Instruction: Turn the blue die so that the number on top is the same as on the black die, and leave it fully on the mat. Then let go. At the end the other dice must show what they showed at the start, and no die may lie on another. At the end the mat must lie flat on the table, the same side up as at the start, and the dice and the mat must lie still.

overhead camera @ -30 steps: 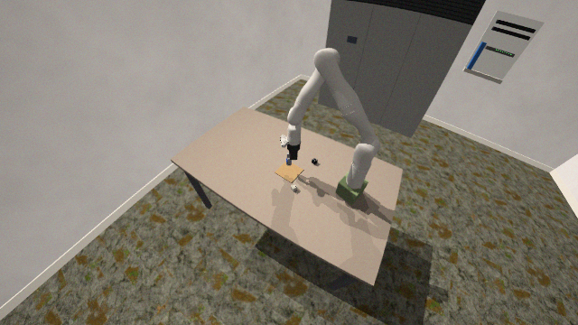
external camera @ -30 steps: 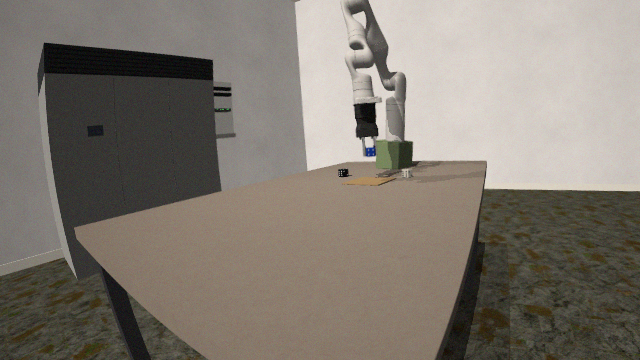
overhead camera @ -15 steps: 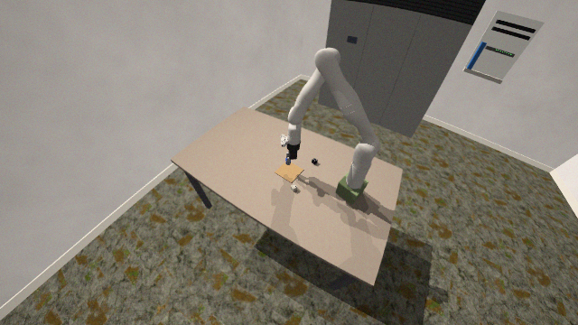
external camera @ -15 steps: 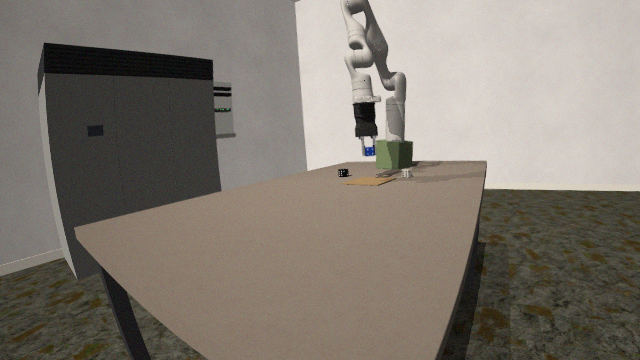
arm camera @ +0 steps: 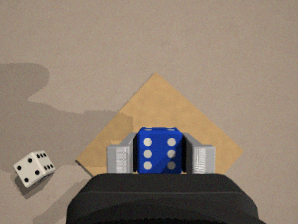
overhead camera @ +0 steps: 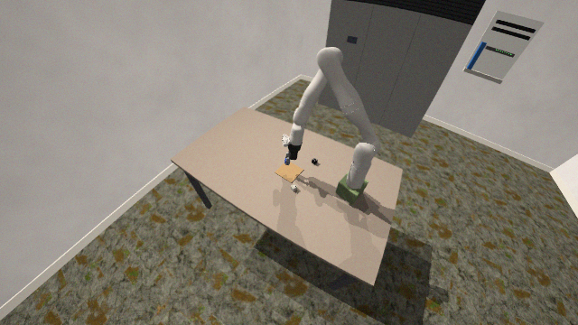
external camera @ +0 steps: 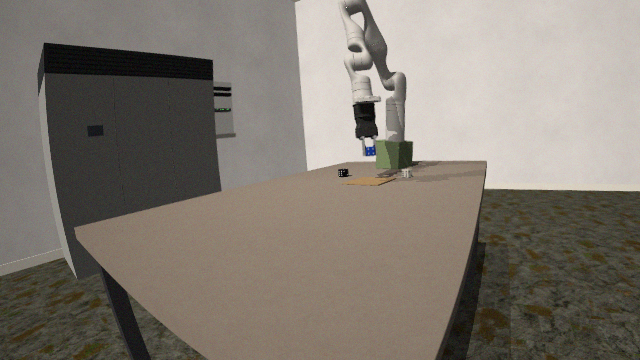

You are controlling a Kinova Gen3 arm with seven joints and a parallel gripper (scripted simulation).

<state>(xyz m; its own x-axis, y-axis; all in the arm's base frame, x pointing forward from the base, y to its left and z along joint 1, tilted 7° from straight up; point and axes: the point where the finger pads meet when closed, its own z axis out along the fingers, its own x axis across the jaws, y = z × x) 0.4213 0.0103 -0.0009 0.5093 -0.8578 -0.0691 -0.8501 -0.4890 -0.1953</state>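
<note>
My gripper is now 110 mm above the tan mat, 10 mm to the left of it and 10 mm past it. From my hand the other things lie so: white die (110 mm to the left, 100 mm behind, 90 mm below); then black die (160 mm to the right, 130 mm behind, 90 mm below); then blue die (right at my hand).
</note>
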